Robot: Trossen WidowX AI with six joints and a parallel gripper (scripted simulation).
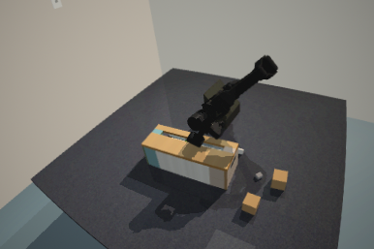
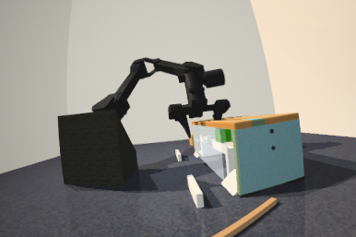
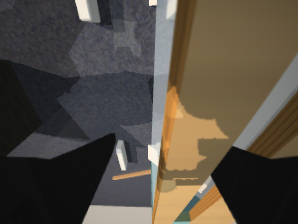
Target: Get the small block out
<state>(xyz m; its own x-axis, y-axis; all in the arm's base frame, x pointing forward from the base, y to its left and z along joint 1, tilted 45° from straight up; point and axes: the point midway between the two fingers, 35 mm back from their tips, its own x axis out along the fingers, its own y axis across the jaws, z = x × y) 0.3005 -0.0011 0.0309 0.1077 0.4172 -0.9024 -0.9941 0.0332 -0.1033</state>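
Now: the box 40 mm ahead of my gripper tip, 30 mm below it and 10 mm to the right of it. From my gripper tip the other things lie so: thin tan stick 270 mm to the right, 80 mm below, 30 mm behind.
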